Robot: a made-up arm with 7 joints.
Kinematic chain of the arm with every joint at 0, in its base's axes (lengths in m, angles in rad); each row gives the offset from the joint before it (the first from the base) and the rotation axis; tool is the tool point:
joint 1: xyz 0 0 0.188 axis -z
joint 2: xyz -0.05 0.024 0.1 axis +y
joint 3: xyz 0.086 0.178 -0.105 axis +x
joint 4: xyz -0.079 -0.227 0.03 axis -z
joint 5: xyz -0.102 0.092 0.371 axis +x
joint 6: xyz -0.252 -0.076 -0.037 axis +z
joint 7: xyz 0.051 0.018 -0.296 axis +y
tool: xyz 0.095 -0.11 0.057
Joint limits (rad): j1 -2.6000..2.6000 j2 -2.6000..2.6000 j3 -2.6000..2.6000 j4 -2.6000..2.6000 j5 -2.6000..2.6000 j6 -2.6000..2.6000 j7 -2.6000..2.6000
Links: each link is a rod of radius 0.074 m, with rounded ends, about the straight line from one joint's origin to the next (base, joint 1, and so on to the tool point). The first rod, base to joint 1, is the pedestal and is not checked.
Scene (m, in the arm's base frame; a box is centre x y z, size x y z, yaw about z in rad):
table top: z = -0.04
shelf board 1: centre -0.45 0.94 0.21 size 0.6 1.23 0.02 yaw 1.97
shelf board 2: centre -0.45 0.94 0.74 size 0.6 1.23 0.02 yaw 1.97
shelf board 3: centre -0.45 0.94 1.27 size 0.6 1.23 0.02 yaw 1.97
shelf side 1: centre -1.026 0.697 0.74 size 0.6 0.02 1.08 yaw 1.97
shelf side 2: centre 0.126 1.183 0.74 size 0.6 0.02 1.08 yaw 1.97
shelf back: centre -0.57 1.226 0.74 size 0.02 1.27 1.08 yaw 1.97
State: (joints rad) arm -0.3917 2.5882 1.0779 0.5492 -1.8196 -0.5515 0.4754
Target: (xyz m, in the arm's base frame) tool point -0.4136 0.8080 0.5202
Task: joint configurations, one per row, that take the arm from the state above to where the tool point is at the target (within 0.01 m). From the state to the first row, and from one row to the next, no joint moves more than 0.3 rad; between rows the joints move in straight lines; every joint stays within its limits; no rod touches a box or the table.
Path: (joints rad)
1: -0.1228 2.3764 1.2121 0.5383 -1.5767 -0.4113 0.4737
2: 0.1460 2.1645 1.3462 0.5274 -1.3338 -0.2711 0.4720
3: 0.4149 1.9527 1.4804 0.5166 -1.0909 -0.1308 0.4702
4: 0.6837 1.7409 1.6146 0.5057 -0.8480 0.0094 0.4685
5: 0.9526 1.5290 1.7487 0.4948 -0.6051 0.1496 0.4668
6: 0.9460 1.5527 1.9206 0.3077 -0.8359 -0.0184 0.5255
7: 0.9394 1.5764 2.0924 0.1205 -1.0666 -0.1864 0.5843
8: 0.9328 1.6001 2.2643 -0.0666 -1.2974 -0.3544 0.6430

